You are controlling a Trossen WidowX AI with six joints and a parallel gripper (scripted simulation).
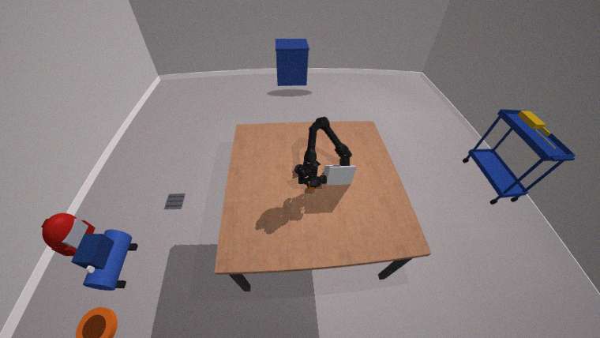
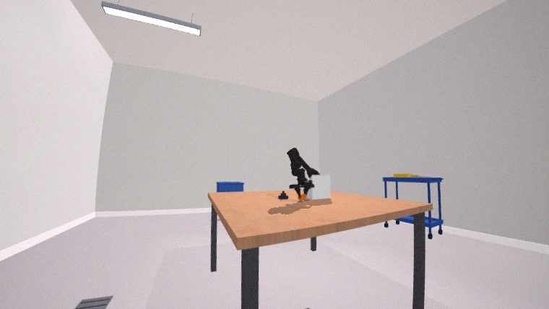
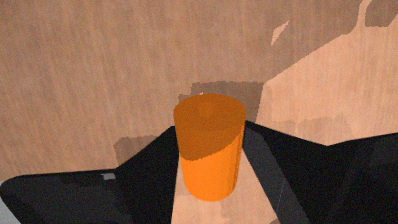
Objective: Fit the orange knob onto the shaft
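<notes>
Right now the dark round pedestal is 18 cm to the right of my gripper tip, 8 cm ahead of it and 1 cm above it. The rest, counted from my gripper tip: orange knob (1 cm to the right, 1 cm above).
</notes>
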